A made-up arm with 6 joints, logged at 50 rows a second.
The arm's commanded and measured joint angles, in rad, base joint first. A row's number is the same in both.
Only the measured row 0 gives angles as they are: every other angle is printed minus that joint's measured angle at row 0.
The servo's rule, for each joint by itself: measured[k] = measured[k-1] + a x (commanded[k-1-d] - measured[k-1]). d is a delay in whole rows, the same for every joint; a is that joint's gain. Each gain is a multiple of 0.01, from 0.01 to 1. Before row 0 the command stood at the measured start. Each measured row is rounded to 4 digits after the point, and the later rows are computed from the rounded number. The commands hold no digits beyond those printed.
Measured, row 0:
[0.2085 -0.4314 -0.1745 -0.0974 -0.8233 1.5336]
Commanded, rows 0 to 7:
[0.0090 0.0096 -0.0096 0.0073 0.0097 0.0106]
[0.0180 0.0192 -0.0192 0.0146 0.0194 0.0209]
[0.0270 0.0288 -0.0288 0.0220 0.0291 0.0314]
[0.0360 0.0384 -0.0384 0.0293 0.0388 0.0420]
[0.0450 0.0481 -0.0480 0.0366 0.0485 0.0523]
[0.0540 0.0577 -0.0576 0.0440 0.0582 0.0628]
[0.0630 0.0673 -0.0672 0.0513 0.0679 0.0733]
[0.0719 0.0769 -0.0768 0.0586 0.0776 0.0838]
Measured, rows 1 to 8:
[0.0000 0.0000 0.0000 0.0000 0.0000 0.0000]
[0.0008 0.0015 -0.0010 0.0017 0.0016 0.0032]
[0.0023 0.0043 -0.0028 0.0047 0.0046 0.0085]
[0.0045 0.0082 -0.0054 0.0087 0.0088 0.0154]
[0.0073 0.0130 -0.0087 0.0134 0.0139 0.0234]
[0.0107 0.0186 -0.0126 0.0187 0.0198 0.0321]
[0.0146 0.0249 -0.0171 0.0245 0.0263 0.0413]
[0.0190 0.0317 -0.0221 0.0307 0.0334 0.0509]
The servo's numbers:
d 1
a 0.09 0.16 0.10 0.23 0.17 0.30

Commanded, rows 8 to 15:
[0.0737 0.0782 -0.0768 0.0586 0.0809 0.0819]
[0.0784 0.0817 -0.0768 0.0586 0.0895 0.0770]
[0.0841 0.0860 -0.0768 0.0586 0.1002 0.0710]
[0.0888 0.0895 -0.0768 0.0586 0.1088 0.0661]
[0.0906 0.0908 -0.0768 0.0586 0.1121 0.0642]
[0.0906 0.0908 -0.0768 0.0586 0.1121 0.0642]
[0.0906 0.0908 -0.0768 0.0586 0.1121 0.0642]
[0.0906 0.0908 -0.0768 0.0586 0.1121 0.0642]
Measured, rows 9 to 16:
[0.0238 0.0389 -0.0276 0.0371 0.0409 0.0608]
[0.0283 0.0452 -0.0325 0.0420 0.0477 0.0671]
[0.0328 0.0510 -0.0369 0.0458 0.0548 0.0701]
[0.0374 0.0566 -0.0409 0.0487 0.0625 0.0704]
[0.0420 0.0619 -0.0445 0.0510 0.0704 0.0691]
[0.0464 0.0665 -0.0477 0.0527 0.0775 0.0676]
[0.0504 0.0704 -0.0506 0.0541 0.0834 0.0666]
[0.0540 0.0737 -0.0532 0.0551 0.0883 0.0659]

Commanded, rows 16 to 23:
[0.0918 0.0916 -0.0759 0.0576 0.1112 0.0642]
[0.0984 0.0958 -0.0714 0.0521 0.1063 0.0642]
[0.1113 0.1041 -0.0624 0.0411 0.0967 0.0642]
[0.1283 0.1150 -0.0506 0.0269 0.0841 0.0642]
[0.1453 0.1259 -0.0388 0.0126 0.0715 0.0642]
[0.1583 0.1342 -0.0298 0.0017 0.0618 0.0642]
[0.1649 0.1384 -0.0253 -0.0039 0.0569 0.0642]
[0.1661 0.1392 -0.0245 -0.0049 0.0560 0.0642]
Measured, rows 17 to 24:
[0.0573 0.0764 -0.0556 0.0559 0.0923 0.0654]
[0.0604 0.0788 -0.0576 0.0563 0.0955 0.0650]
[0.0638 0.0815 -0.0590 0.0553 0.0973 0.0648]
[0.0681 0.0851 -0.0593 0.0520 0.0972 0.0646]
[0.0735 0.0899 -0.0584 0.0462 0.0950 0.0645]
[0.0800 0.0957 -0.0564 0.0385 0.0910 0.0644]
[0.0870 0.1019 -0.0537 0.0300 0.0860 0.0643]
[0.0940 0.1077 -0.0509 0.0222 0.0811 0.0643]

